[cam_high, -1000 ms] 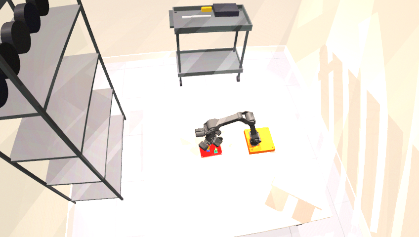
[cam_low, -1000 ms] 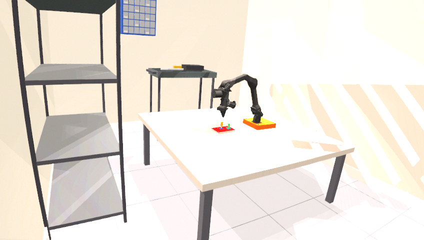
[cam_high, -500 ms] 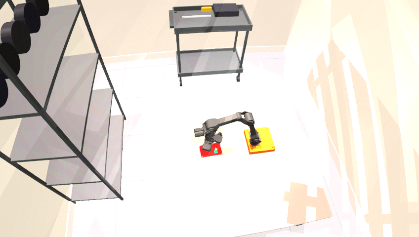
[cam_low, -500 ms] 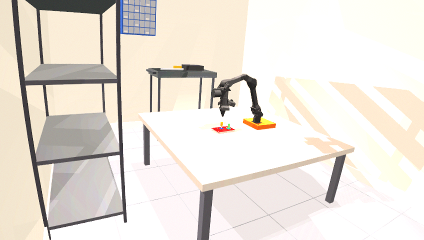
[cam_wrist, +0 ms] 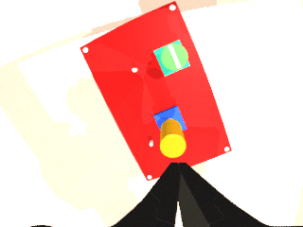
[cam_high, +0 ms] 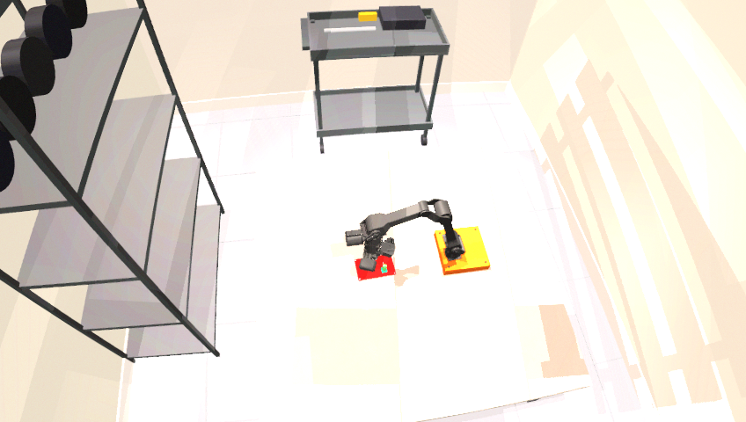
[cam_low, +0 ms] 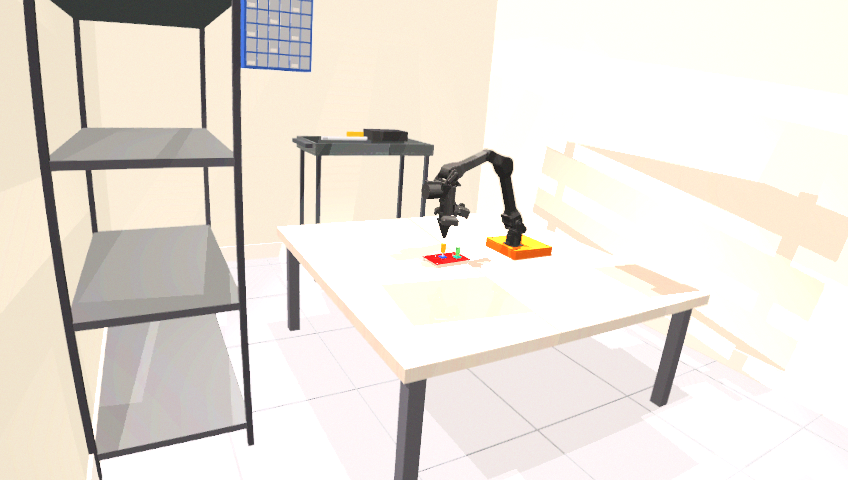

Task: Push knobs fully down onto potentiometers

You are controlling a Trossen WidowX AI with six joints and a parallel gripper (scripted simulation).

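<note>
Right now the orange knob is 40 mm below my gripper tip. The rest, counted from my gripper tip: green knob: 50 mm below, 50 mm behind, 20 mm to the left.
</note>
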